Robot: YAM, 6 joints.
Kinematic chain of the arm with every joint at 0, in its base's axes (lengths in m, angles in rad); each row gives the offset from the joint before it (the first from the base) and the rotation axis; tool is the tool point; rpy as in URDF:
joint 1: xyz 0 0 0.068 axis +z
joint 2: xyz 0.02 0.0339 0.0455 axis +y
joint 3: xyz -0.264 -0.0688 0 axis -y
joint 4: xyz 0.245 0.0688 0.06 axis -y
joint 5: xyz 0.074 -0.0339 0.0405 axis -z
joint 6: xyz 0.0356 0 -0.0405 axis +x
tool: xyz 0 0 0 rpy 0 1.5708 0
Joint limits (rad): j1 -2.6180..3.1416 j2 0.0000..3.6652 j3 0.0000..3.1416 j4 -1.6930..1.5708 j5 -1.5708..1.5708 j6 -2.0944..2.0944
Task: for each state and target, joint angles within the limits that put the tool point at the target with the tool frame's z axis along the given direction. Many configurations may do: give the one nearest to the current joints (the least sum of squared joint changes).
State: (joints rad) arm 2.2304 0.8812 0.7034 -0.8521 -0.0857 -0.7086
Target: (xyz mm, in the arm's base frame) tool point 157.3 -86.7 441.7 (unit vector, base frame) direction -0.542 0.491 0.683
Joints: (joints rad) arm 2.6086 0.0039 1.3923 -0.6268 0.1480 -0.7086
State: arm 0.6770 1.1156 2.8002 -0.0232 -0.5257 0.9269
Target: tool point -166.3 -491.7 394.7 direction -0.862 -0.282 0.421
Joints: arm 1.2964 0.5572 3.1391 -0.1352 -0.8532 0.9269
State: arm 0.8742 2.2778 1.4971 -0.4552 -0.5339 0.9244
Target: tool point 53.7 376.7 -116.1 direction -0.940 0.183 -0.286
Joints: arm 1.3395 2.8448 1.5181 -0.3740 -1.2780 0.9244
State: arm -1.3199 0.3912 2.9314 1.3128 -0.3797 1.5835
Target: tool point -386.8 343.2 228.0 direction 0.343 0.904 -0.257
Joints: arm -0.6621 0.1205 2.4266 1.5688 -1.1769 1.5835
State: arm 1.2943 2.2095 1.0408 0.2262 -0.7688 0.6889
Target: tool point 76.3 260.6 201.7 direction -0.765 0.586 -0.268
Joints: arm 1.1632 1.4360 0.7525 -0.1680 -1.2066 0.6889
